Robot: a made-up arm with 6 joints.
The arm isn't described. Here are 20 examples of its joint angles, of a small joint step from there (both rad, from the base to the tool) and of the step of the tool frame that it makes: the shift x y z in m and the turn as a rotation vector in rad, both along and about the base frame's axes.
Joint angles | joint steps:
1: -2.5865 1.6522 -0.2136 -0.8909 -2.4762 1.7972 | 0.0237 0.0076 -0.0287 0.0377 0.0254 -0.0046
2: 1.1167 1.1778 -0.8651 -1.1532 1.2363 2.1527 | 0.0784 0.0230 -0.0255 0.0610 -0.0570 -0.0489
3: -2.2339 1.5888 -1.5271 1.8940 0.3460 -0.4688 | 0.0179 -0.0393 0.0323 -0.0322 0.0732 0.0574
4: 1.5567 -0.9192 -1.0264 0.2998 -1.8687 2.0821 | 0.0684 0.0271 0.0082 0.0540 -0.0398 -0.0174
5: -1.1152 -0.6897 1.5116 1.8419 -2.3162 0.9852 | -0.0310 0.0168 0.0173 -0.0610 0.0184 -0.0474
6: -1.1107 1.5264 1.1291 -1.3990 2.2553 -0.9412 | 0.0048 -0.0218 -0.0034 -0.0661 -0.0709 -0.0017
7: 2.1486 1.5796 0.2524 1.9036 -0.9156 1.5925 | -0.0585 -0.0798 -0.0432 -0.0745 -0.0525 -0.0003
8: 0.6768 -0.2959 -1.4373 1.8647 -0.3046 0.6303 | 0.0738 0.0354 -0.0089 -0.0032 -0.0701 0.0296
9: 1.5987 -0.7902 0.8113 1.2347 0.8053 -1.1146 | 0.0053 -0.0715 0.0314 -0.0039 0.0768 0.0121
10: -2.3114 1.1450 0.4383 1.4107 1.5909 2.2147 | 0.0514 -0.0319 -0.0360 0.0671 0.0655 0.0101
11: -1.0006 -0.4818 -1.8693 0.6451 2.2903 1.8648 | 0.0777 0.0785 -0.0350 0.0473 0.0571 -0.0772
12: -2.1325 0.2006 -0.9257 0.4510 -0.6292 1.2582 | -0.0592 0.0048 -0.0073 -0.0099 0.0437 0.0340
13: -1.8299 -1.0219 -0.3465 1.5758 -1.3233 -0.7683 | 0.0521 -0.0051 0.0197 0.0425 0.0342 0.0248
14: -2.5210 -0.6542 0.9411 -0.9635 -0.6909 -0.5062 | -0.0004 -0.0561 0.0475 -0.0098 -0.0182 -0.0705
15: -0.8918 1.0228 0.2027 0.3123 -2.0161 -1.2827 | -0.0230 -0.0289 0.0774 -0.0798 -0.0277 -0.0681
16: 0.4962 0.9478 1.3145 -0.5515 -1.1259 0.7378 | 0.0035 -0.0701 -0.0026 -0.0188 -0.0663 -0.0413
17: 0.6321 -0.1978 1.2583 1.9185 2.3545 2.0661 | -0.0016 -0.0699 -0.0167 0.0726 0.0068 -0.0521
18: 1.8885 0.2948 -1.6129 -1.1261 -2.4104 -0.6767 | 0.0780 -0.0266 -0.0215 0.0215 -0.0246 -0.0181
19: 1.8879 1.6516 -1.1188 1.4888 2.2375 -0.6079 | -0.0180 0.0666 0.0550 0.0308 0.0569 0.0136
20: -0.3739 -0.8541 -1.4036 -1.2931 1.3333 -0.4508 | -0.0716 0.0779 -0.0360 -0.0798 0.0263 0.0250
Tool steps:
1: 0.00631 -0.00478 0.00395 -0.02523 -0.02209 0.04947
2: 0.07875 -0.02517 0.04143 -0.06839 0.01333 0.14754
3: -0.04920 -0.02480 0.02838 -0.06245 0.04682 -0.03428
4: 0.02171 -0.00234 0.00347 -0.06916 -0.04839 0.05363
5: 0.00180 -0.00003 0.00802 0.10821 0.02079 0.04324
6: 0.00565 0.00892 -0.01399 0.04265 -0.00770 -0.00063
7: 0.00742 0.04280 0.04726 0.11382 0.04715 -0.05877
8: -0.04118 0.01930 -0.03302 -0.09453 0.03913 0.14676
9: -0.03678 0.01430 0.00356 0.02279 0.04545 0.06383
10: -0.05105 -0.00422 0.00202 -0.00499 -0.01530 0.11333
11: -0.01146 -0.01393 0.03030 0.09204 -0.01978 0.04112
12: -0.00670 0.01625 -0.00220 -0.00416 -0.00267 -0.06956
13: -0.01787 0.00356 0.00752 0.01696 0.01518 0.06390
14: -0.00977 -0.02675 -0.00198 -0.12199 0.00339 0.01612
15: -0.03862 0.01666 0.00134 0.01424 -0.03750 -0.19486
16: 0.01349 -0.00892 -0.02356 0.02524 -0.05044 0.01134
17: 0.04878 0.00845 -0.00540 -0.00704 -0.08715 0.02381
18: 0.02803 -0.01525 -0.01812 0.02043 -0.03176 0.07762
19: -0.00194 -0.00272 -0.00674 -0.06088 -0.06662 -0.06259
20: -0.00667 0.00307 0.00929 0.00311 0.01291 -0.06177
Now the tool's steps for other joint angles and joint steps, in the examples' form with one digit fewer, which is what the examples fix.
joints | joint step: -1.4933 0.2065 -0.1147 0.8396 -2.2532 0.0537 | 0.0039 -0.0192 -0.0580 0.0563 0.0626 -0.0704
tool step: 0.0112 -0.0103 0.0074 0.0718 -0.0026 0.0006
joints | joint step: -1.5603 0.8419 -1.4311 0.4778 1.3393 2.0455 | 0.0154 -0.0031 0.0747 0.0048 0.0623 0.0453
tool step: -0.0172 0.0397 -0.0301 0.0070 -0.0524 -0.0550
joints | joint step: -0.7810 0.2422 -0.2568 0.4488 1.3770 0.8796 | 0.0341 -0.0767 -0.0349 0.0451 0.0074 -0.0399
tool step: 0.0046 -0.0477 -0.0009 -0.0385 -0.0307 0.0523
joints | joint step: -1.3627 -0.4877 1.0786 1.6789 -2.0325 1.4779 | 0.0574 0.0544 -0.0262 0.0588 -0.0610 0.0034
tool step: -0.0006 0.0030 0.0059 -0.0571 0.0678 0.0308
